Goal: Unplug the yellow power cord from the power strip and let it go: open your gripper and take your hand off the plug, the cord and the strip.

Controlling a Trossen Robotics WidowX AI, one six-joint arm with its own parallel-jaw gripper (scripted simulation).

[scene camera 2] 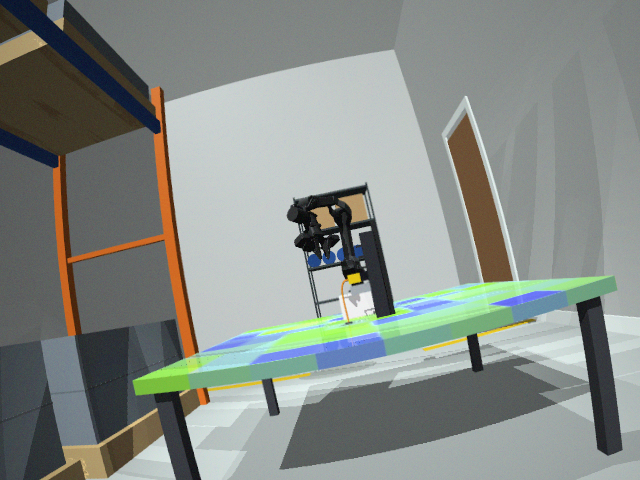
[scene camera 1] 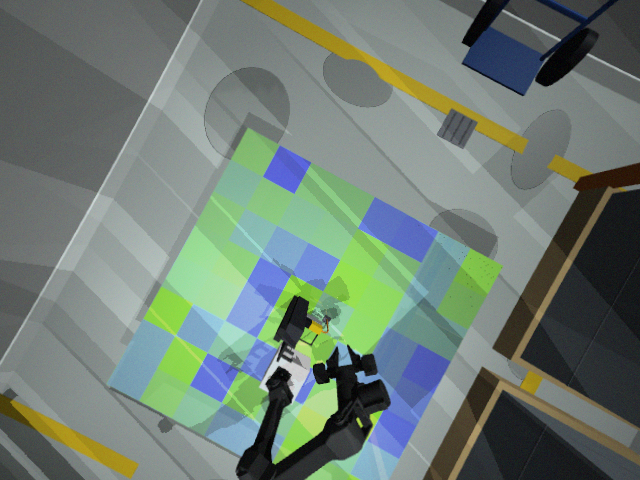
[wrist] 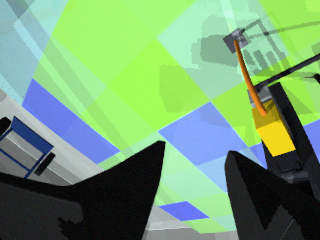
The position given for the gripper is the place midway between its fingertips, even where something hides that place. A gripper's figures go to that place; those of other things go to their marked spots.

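Labels:
The gripper (scene camera 2: 324, 259): 148 cm from the lens. Black power strip (scene camera 2: 378, 279): 147 cm from the lens.

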